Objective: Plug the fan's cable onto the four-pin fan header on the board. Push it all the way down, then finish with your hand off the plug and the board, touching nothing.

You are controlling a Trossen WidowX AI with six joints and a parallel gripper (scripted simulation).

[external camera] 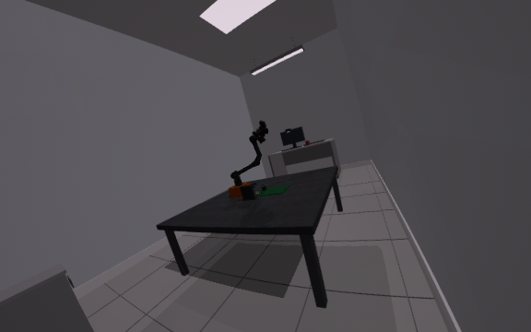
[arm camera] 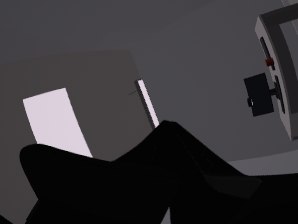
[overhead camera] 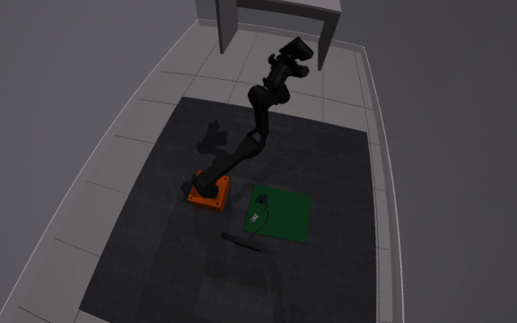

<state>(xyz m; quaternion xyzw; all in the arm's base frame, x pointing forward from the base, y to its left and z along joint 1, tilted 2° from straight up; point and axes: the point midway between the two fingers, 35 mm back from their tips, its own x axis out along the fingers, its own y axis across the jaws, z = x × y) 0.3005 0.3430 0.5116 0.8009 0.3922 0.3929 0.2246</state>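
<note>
Right now the black plug is 5 cm behind my gripper tip, 36 cm to the right of it and 60 cm below it. From my gripper tip the other things lie so: black fan (10 cm behind, 58 cm to the right, 56 cm below); green board (3 cm ahead, 42 cm to the right, 64 cm below).
</note>
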